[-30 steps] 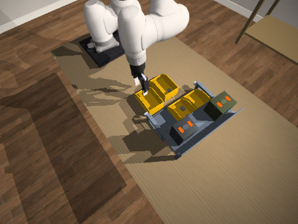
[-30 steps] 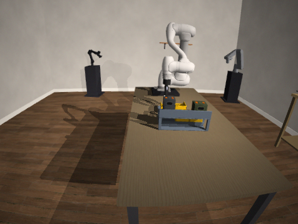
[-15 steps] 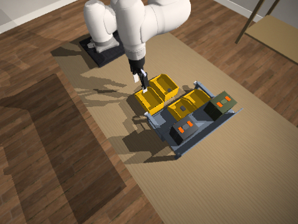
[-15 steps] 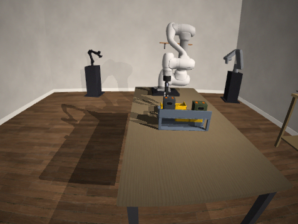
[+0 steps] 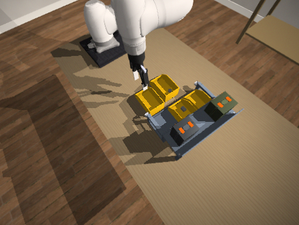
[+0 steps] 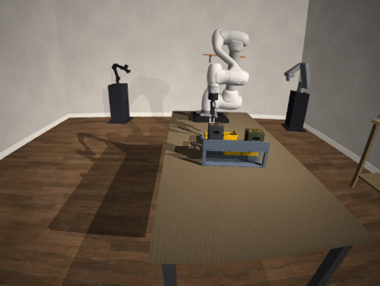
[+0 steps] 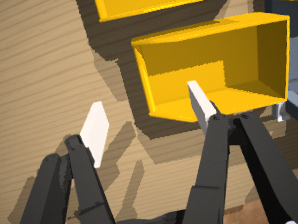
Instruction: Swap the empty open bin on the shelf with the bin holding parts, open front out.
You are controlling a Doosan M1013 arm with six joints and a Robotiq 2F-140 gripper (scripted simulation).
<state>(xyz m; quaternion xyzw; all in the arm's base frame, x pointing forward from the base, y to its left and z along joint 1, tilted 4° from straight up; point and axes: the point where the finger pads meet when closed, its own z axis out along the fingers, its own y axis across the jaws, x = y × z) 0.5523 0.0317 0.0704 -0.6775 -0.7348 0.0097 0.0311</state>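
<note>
My gripper is now 170 mm short of the shelf lip, 130 mm to the right of it and 120 mm above it. From my hand the other things lie so: dark grey box (370 mm ahead, 20 mm to the left, 30 mm above); then green box (350 mm ahead, 250 mm to the left, 20 mm above).
</note>
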